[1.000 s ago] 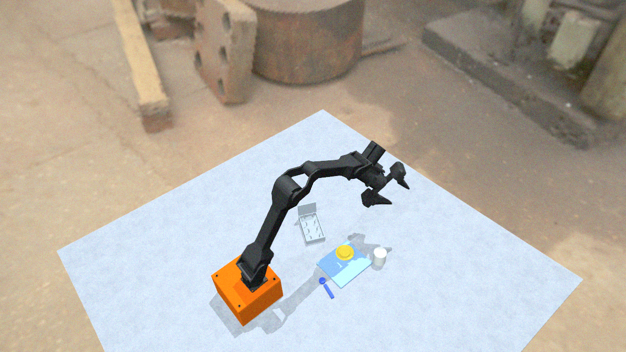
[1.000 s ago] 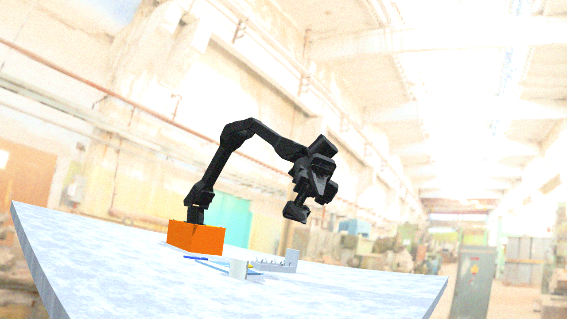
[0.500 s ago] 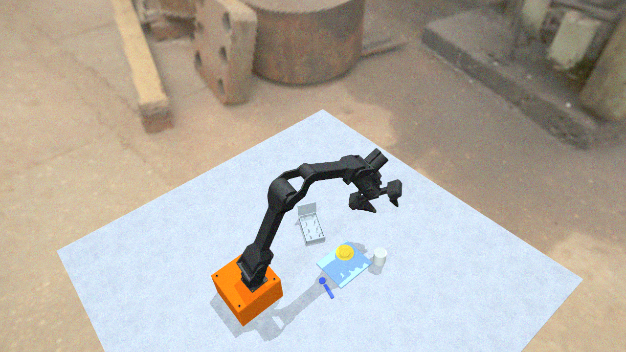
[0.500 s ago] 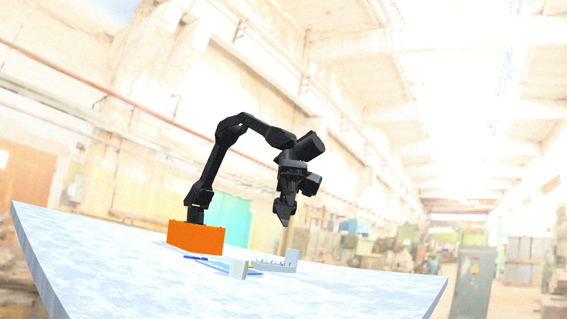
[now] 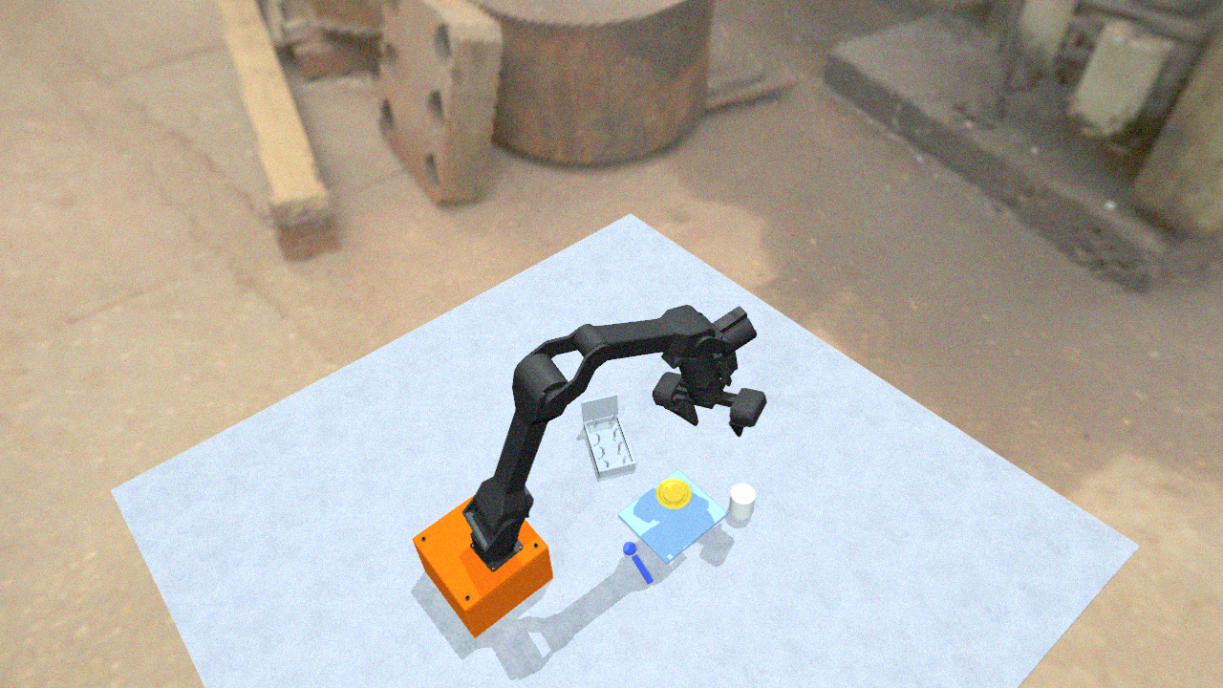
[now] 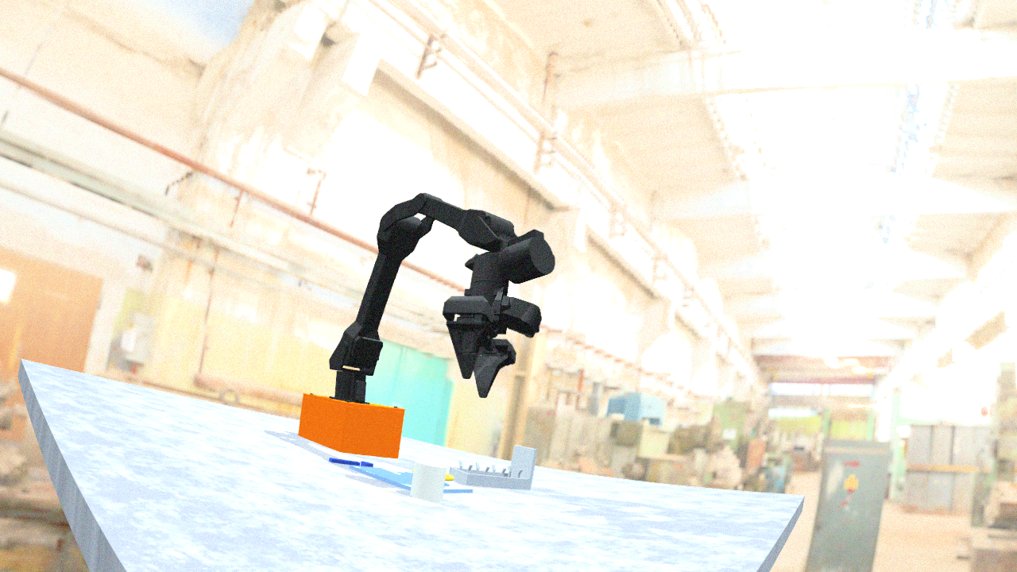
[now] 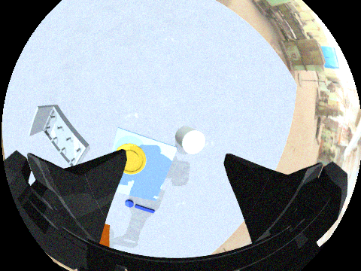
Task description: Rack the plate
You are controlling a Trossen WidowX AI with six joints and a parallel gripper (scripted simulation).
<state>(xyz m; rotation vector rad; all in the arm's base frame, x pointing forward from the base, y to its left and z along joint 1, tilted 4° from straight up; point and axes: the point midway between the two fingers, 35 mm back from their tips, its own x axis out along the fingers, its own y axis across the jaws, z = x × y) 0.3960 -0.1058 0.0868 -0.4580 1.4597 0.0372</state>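
Right now my gripper tip is 15 cm above the yellow plate, 8 cm past it and 3 cm to the right of it. From my gripper tip the other things lie so: grey dish rack (20 cm to the left, 14 cm below, 8 cm behind); white cup (14 cm below, 7 cm to the right); light blue mat (16 cm below, 10 cm behind, 1 cm to the left).
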